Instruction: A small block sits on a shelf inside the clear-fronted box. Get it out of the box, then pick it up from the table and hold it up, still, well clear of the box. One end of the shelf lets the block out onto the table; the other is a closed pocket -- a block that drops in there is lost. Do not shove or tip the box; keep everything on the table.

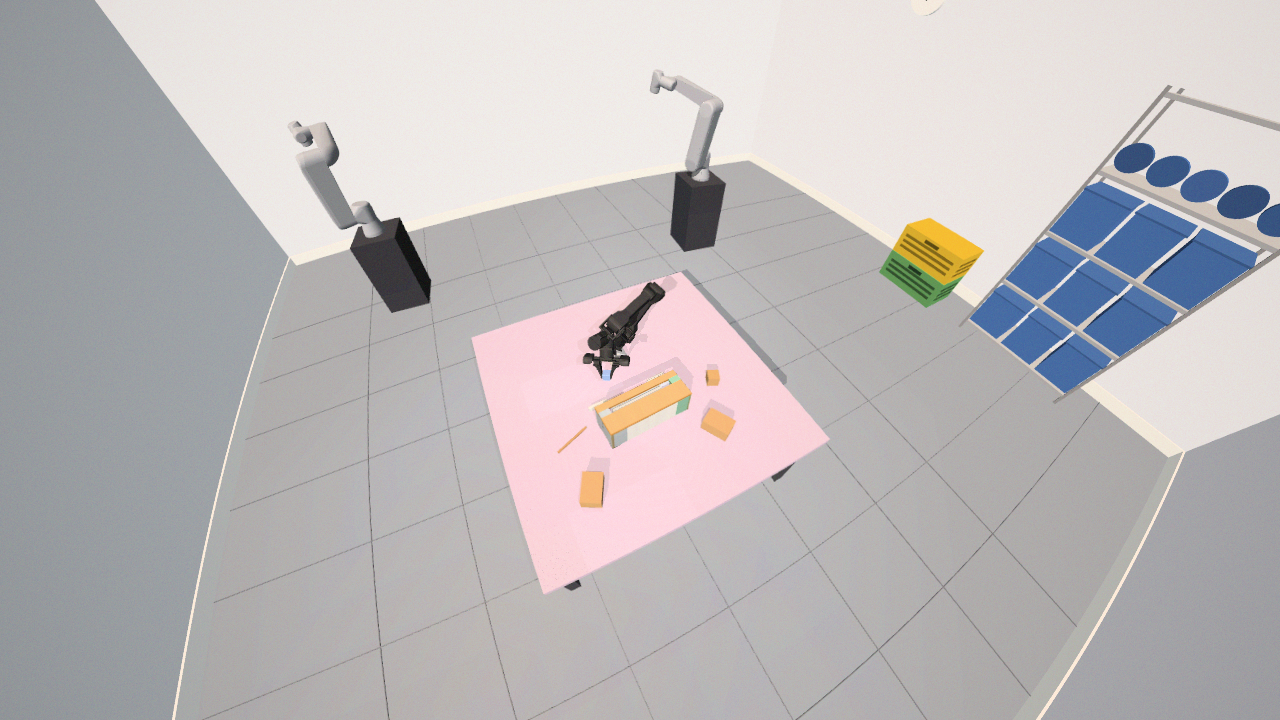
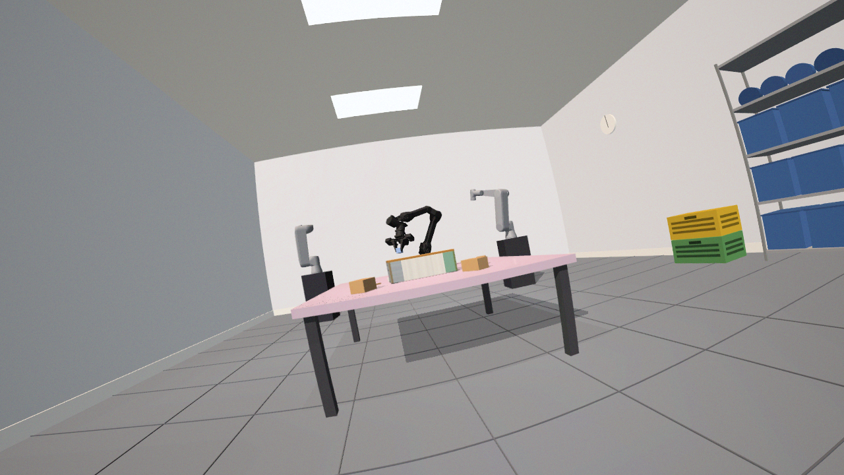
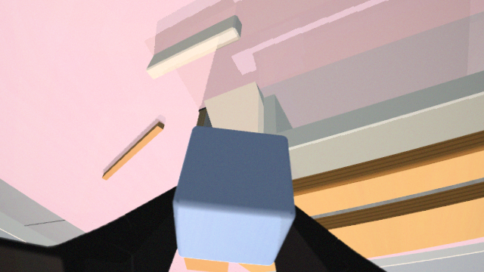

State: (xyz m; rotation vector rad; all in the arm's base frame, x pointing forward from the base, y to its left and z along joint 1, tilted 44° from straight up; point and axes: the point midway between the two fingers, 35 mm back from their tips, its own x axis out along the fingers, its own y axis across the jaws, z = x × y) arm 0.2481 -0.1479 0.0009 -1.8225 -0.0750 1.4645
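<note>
Now: gripper tip 1 cm to the right of the light blue block, 1 cm below it and 1 cm past it. The rest, counted from my gripper tip: clear-fronted box 11 cm to the left, 11 cm below, 9 cm ahead; thin orange stick 20 cm to the right, 17 cm below, 13 cm ahead.
</note>
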